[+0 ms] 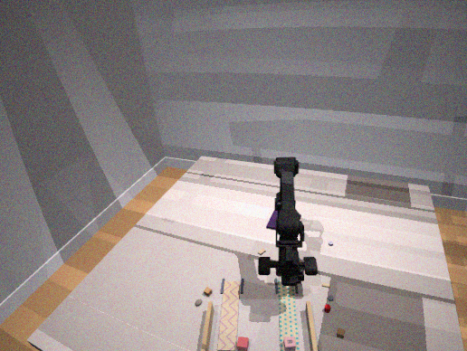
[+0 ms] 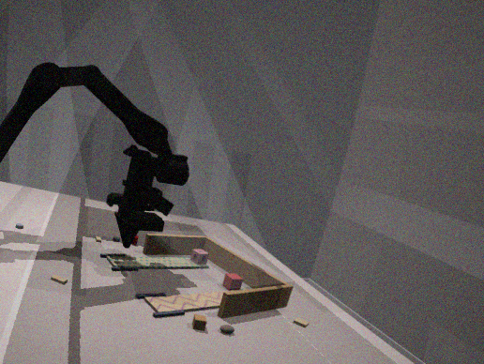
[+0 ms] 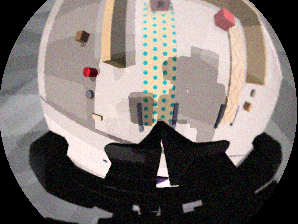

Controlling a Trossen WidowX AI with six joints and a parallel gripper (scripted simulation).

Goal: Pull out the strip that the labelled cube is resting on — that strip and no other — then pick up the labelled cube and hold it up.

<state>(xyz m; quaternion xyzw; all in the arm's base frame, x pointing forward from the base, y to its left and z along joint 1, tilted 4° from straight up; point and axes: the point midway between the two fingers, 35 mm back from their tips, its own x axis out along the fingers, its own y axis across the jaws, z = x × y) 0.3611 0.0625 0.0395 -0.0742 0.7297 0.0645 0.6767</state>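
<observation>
My gripper tip is now 9 cm short of the green dotted strip, 2 cm to the right of it and 4 cm above it. The rest, counted from my gripper tip: labelled cube 20 cm ahead, 4 cm to the left, 2 cm below; then red cylinder 6 cm ahead, 14 cm to the left, 3 cm below; then grey pebble 13 cm ahead, 28 cm to the right, 3 cm below.
</observation>
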